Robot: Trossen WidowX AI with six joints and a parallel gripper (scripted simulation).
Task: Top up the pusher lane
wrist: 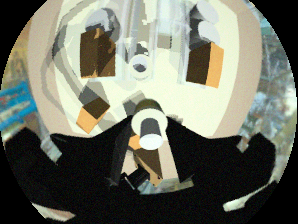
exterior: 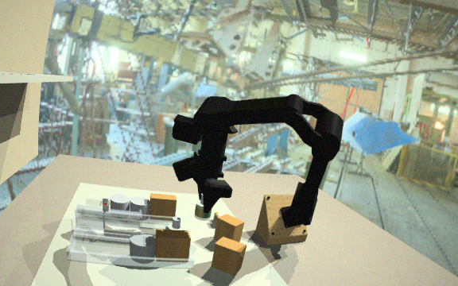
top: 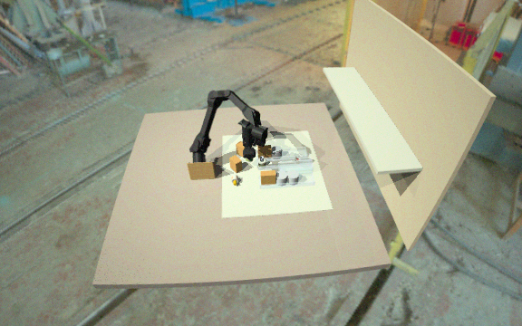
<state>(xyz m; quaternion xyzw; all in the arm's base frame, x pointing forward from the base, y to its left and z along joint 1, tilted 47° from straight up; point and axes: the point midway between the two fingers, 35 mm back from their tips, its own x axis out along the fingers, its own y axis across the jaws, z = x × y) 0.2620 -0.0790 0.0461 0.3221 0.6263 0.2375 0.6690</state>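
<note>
Now: gripper tip 22 cm short of the clear sprung lane, 3 cm to the left of it and 8 cm above it. Also, from my gripper tip: red mark (25 cm ahead, 4 cm to the right, 2 cm below); then yellow jar (9 cm behind, 9 cm to the right, 8 cm below); then pusher plate (18 cm ahead, 3 cm to the right, 5 cm below).
</note>
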